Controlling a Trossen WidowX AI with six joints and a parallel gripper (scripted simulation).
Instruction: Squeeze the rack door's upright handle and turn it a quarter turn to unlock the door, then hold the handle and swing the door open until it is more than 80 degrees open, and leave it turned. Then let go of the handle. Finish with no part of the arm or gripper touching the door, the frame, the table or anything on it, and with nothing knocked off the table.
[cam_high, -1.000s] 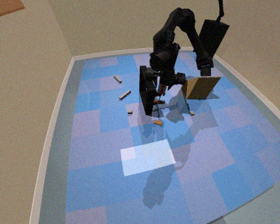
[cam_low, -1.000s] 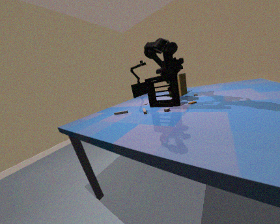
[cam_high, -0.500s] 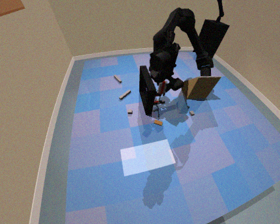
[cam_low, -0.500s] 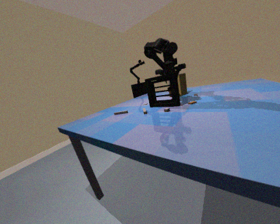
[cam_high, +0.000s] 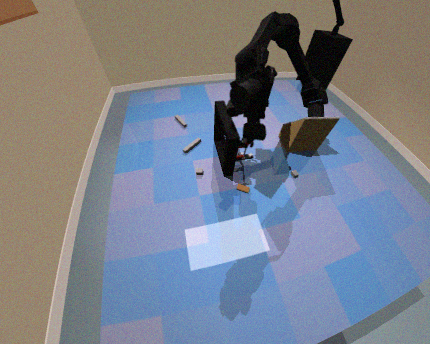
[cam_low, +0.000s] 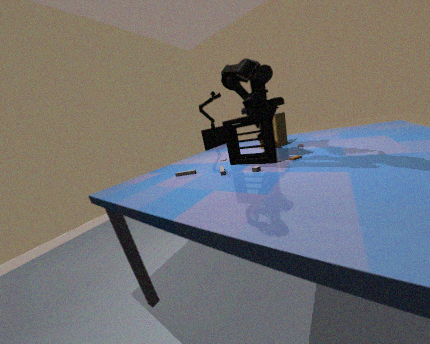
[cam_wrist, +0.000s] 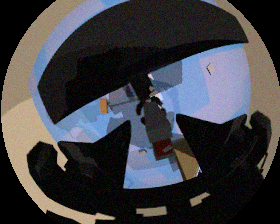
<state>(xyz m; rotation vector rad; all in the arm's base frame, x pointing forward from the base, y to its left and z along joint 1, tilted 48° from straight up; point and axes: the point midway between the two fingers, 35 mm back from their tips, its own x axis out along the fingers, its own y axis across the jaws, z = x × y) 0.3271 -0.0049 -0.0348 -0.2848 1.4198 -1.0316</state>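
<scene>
The grey handle lies 1 cm to the right of my gripper tip and 2 cm below it. Round my gripper tip: orange piece (5 cm ahead, 12 cm to the left, 13 cm below).
</scene>
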